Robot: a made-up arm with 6 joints.
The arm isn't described. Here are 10 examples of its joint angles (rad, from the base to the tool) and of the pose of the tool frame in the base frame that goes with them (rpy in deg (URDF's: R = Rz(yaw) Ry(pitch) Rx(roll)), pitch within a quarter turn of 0, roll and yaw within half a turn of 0; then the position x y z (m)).
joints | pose
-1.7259 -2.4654 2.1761 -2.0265 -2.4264 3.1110 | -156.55 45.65 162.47 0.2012 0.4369 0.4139
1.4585 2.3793 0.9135 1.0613 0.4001 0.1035 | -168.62 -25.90 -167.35 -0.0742 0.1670 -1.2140
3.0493 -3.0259 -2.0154 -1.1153 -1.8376 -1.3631 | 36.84 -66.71 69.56 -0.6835 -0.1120 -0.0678
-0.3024 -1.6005 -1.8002 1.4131 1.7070 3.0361 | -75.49 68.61 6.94 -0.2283 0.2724 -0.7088
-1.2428 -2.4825 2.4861 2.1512 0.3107 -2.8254 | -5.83 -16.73 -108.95 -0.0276 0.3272 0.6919
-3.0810 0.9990 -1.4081 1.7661 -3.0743 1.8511 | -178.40 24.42 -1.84 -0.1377 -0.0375 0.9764
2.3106 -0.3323 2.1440 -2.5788 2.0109 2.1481 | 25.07 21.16 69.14 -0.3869 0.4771 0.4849
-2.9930 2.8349 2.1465 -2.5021 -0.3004 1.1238 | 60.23 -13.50 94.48 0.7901 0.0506 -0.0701
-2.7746 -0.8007 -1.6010 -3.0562 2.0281 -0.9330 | 108.97 -31.67 -83.77 0.7171 0.2462 -0.2258
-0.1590 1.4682 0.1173 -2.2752 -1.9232 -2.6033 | 138.53 -36.47 163.30 1.2644 -0.0499 0.0378
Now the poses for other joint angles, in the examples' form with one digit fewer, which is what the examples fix.
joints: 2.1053 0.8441 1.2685 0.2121 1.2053 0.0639
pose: 170.1 -11.2 -67.4 -0.594 0.866 -0.164
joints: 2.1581 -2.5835 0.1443 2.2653 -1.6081 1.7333
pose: 61.6 21.7 81.2 0.546 -0.676 -0.881
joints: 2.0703 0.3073 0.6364 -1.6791 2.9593 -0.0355
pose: -124.7 9.4 -145.3 -0.342 0.603 0.955
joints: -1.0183 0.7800 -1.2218 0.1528 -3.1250 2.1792
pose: 157.8 -10.3 7.6 0.059 -0.021 1.047
